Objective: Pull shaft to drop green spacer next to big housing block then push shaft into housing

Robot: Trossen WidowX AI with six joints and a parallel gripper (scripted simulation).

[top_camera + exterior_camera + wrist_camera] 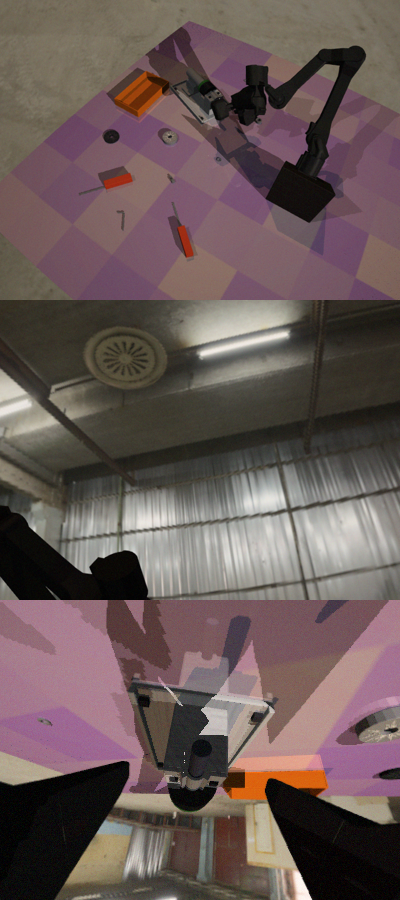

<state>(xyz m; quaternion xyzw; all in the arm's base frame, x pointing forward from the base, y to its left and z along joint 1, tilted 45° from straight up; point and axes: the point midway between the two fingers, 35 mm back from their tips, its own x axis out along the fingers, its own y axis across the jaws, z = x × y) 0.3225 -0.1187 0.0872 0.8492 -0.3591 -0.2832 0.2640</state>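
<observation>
My gripper tip is now 110 mm short of the green spacer, 60 mm to the left of it and 20 mm above it. Round my gripper tip: orange tray (330 mm ahead, 40 mm to the left, 90 mm below); then silver gear (120 mm ahead, 170 mm to the left, 90 mm below).
</observation>
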